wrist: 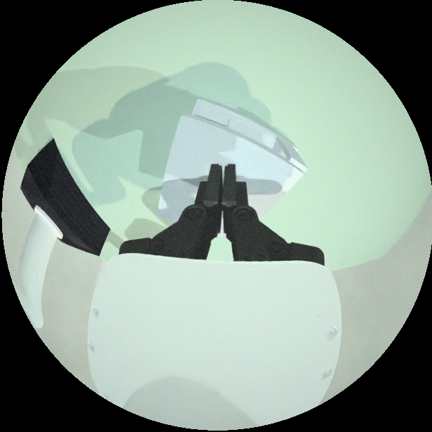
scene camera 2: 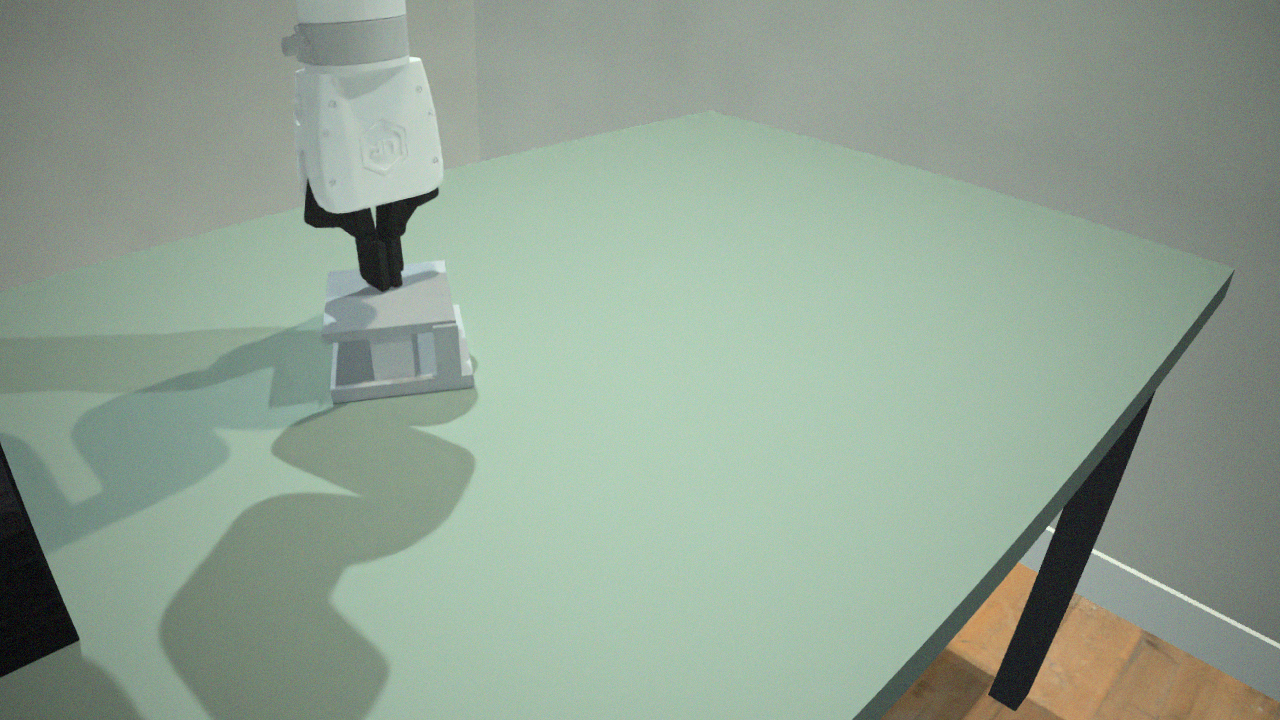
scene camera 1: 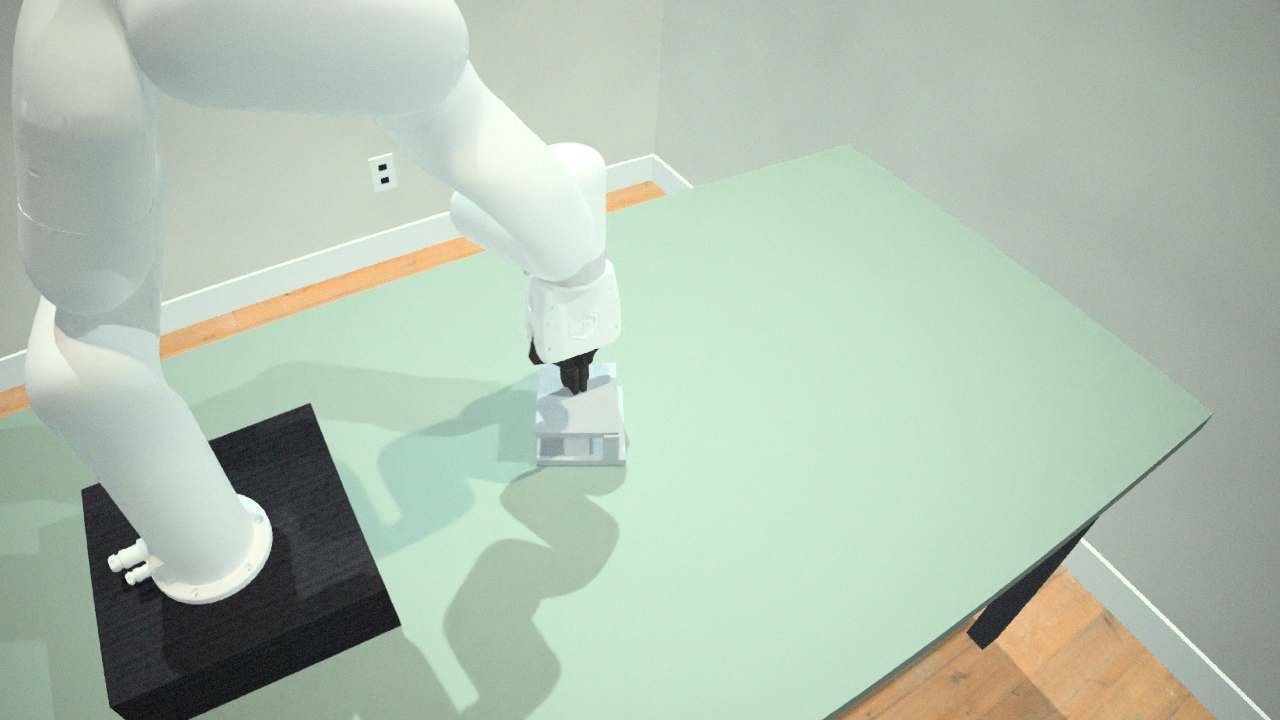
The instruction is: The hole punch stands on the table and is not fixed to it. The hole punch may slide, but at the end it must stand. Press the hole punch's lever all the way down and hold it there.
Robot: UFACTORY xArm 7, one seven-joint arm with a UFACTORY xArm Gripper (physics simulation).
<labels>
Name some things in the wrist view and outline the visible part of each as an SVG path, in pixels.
The gripper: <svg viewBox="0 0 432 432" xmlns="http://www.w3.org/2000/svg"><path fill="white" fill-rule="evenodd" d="M211 164L208 180L201 181L198 185L194 204L188 205L182 210L177 222L163 229L153 238L137 238L124 241L120 245L119 254L109 258L106 264L104 264L97 279L90 303L87 330L88 360L93 380L100 396L141 417L172 426L201 430L252 428L294 417L316 407L320 403L332 379L339 354L342 329L339 294L335 278L332 276L331 271L324 266L323 251L312 245L295 242L287 243L276 232L266 227L265 224L259 221L255 209L248 205L246 182L236 181L235 164L224 166L223 187L222 166ZM221 219L223 219L223 232L226 233L226 238L231 242L233 261L206 259L211 240L217 237L217 233L220 233Z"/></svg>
A hole punch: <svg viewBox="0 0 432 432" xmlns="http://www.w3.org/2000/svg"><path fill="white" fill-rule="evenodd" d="M221 219L220 233L217 233L217 235L226 238L226 233L223 232L223 219ZM199 97L191 114L184 112L180 116L163 176L156 216L177 222L182 210L188 205L194 204L199 183L208 180L210 165L219 164L219 166L222 166L223 187L224 166L235 164L236 181L246 182L248 205L255 209L257 217L260 219L304 174L302 170L305 172L308 168L297 153L295 144L292 144L285 137L233 109Z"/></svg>
</labels>
